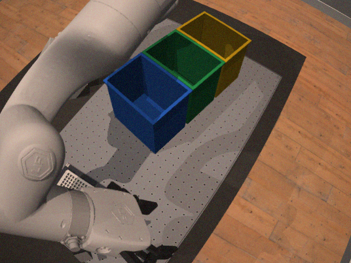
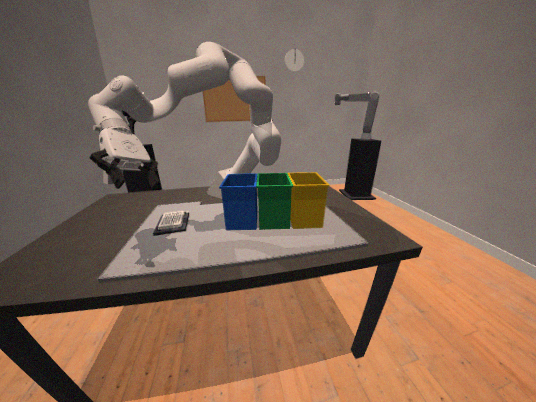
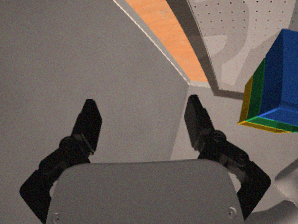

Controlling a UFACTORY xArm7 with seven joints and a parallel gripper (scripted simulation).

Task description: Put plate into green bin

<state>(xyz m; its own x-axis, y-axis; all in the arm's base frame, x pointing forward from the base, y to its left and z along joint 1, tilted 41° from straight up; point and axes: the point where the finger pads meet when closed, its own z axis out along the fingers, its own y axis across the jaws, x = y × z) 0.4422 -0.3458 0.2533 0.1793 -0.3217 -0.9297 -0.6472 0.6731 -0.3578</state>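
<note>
Right now the white 96-well plate is 240 mm behind my hand, 70 mm to the right of it and 240 mm below it. From my hand the other things lie so: blue bin 270 mm behind, 220 mm to the left, 170 mm below; then green bin 270 mm behind, 350 mm to the left, 170 mm below; then dark plate nest 240 mm behind, 70 mm to the right, 250 mm below.
</note>
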